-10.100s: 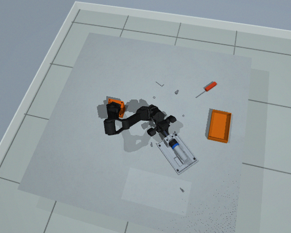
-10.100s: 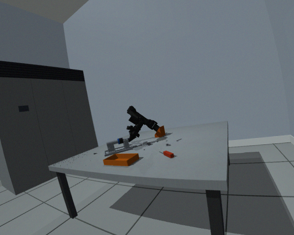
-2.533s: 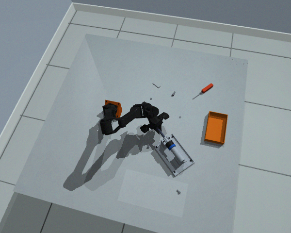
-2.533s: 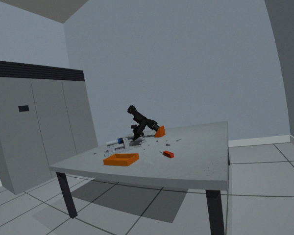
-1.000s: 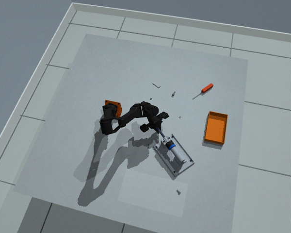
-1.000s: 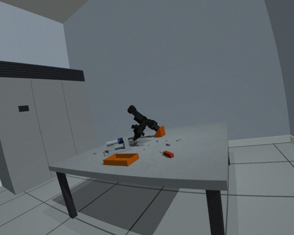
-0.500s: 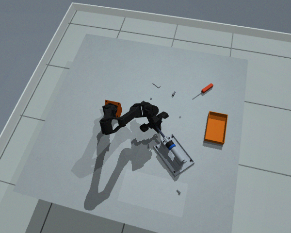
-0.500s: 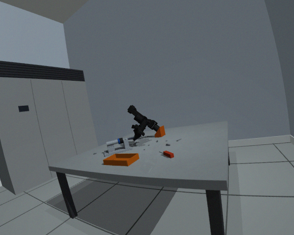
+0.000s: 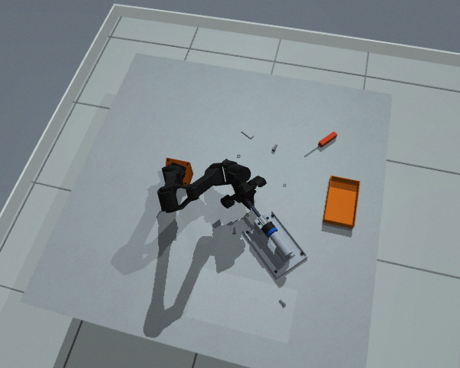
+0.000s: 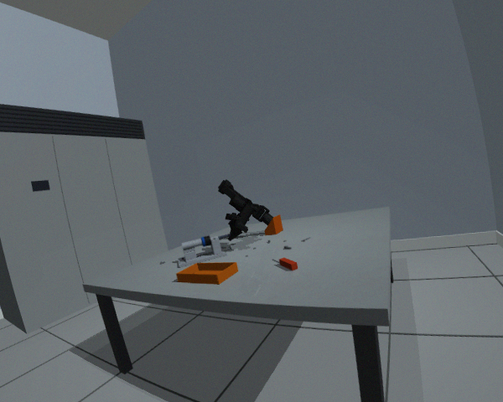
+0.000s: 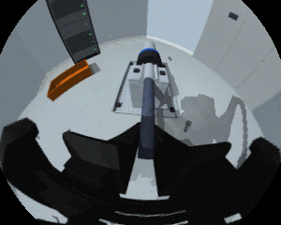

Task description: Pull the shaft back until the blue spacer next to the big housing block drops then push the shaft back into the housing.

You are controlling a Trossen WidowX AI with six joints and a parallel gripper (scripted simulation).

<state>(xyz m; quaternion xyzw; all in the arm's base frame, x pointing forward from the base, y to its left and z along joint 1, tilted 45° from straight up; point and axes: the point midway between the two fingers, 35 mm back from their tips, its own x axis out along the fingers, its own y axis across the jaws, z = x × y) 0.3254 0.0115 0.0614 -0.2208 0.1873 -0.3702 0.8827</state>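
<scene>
My gripper tip is now 40 mm short of the shaft, 30 mm to the left of it and 20 mm below it. Round my gripper tip: l-shaped key: 350 mm to the left, 140 mm behind, 50 mm below; blue spacer: 110 mm ahead, 70 mm to the right, 20 mm above; orange tray: 330 mm ahead, 170 mm to the left, 50 mm below.
</scene>
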